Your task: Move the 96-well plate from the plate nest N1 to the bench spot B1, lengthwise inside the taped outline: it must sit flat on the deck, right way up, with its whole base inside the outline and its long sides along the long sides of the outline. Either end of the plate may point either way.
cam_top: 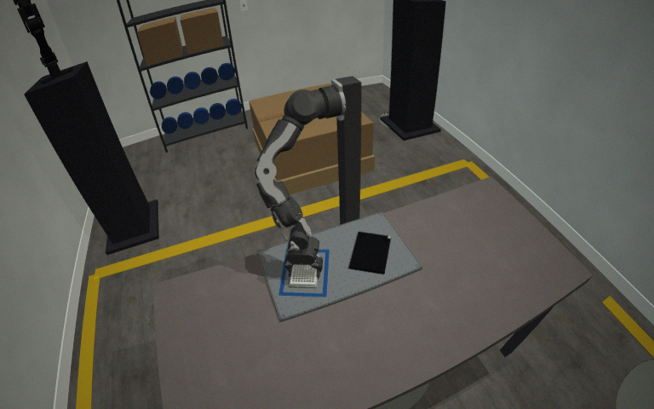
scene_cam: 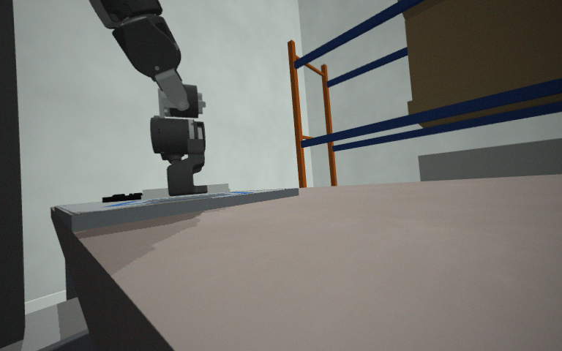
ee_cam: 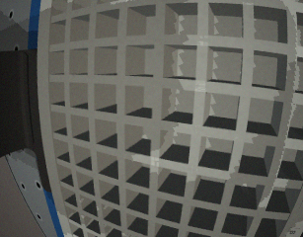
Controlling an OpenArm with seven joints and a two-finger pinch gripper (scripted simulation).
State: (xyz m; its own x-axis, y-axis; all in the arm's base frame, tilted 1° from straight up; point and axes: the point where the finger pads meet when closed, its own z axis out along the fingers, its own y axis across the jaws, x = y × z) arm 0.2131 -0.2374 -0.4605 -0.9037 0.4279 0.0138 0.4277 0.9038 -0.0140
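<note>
The white 96-well plate is right at my hand. The rest, counted from my hand: black plate nest N1: 2 cm ahead, 24 cm to the left.
</note>
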